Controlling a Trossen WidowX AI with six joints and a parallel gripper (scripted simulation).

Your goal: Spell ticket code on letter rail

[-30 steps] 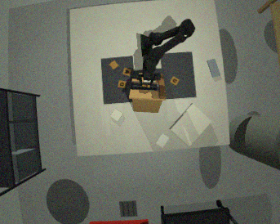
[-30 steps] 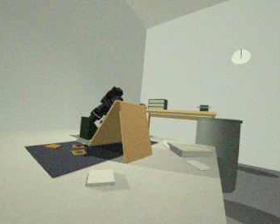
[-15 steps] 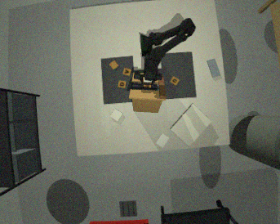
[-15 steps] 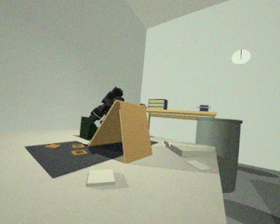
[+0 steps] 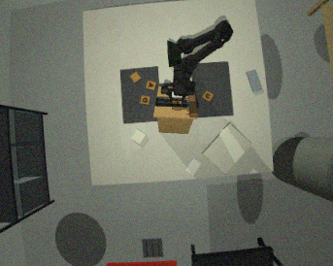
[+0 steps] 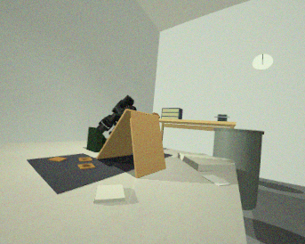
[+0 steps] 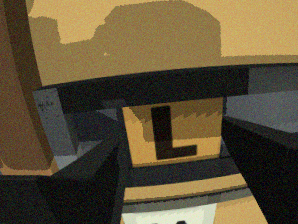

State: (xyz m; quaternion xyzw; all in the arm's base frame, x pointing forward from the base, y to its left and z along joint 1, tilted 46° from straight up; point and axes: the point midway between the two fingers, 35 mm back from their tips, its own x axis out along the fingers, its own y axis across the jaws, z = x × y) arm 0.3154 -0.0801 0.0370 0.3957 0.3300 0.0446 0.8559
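My gripper tip is now 80 mm above the white ticket, 60 mm past it and 20 mm to the right of it. Round my gripper tip: dark mat (180 mm below, 140 mm behind, 20 mm to the left); white card (280 mm to the right, 170 mm below, 160 mm ahead); white box (330 mm ahead, 310 mm to the left, 160 mm below).
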